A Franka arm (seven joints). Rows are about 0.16 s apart.
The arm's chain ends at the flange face. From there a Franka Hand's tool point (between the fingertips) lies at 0.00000 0.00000 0.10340 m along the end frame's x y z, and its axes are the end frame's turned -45 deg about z.
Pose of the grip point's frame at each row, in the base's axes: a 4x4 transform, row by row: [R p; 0 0 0 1], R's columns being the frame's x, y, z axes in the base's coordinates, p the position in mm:
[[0.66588 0.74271 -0.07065 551.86], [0.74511 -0.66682 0.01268 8.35], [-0.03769 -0.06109 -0.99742 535.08], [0 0 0 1]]
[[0.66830 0.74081 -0.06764 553.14], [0.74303 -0.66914 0.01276 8.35], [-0.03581 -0.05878 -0.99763 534.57], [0 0 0 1]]
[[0.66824 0.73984 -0.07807 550.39], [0.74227 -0.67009 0.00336 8.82], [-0.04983 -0.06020 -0.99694 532.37], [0 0 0 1]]
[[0.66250 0.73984 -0.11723 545.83], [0.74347 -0.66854 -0.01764 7.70], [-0.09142 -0.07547 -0.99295 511.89], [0 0 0 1]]
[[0.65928 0.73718 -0.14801 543.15], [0.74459 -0.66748 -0.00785 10.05], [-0.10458 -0.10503 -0.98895 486.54], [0 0 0 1]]
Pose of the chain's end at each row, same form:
[[0.99602 0.05433 -0.07065 559.17], [0.05536 -0.99839 0.01268 7.04], [-0.06985 -0.01655 -0.99742 638.21], [0 0 0 1]]
[[0.99639 0.05127 -0.06764 560.13], [0.05225 -0.99855 0.01276 7.03], [-0.06689 -0.01624 -0.99763 637.72], [0 0 0 1]]
[[0.99566 0.05063 -0.07807 558.46], [0.05104 -0.99869 0.00336 8.47], [-0.07780 -0.00733 -0.99694 635.45], [0 0 0 1]]
[[0.99160 0.05469 -0.11723 557.95], [0.05298 -0.99844 -0.01764 9.52], [-0.11801 0.01128 -0.99295 614.56], [0 0 0 1]]
[[0.98745 0.05508 -0.14801 558.45], [0.05453 -0.99848 -0.00785 10.86], [-0.14822 -0.00032 -0.98895 588.80], [0 0 0 1]]

